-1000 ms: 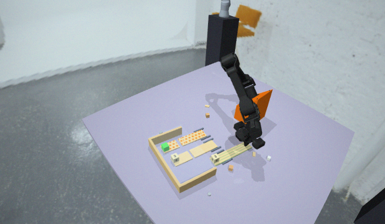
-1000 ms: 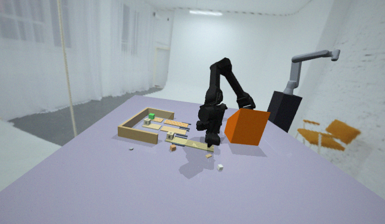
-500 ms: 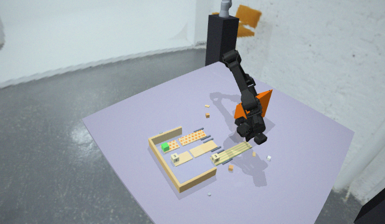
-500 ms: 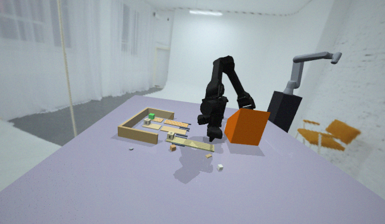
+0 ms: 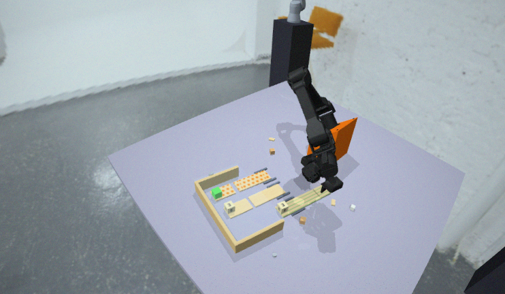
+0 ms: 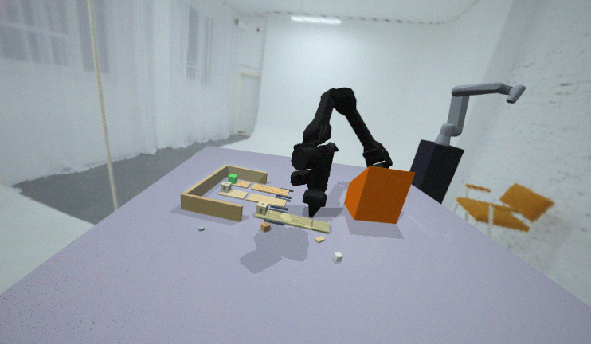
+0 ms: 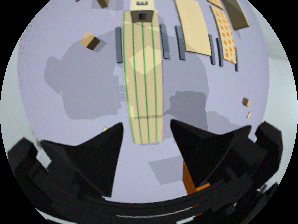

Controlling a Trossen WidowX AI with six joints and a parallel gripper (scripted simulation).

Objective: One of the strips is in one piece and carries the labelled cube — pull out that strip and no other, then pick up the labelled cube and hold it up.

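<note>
My gripper tip is now 5 cm short of the strip and 4 cm above it.
</note>
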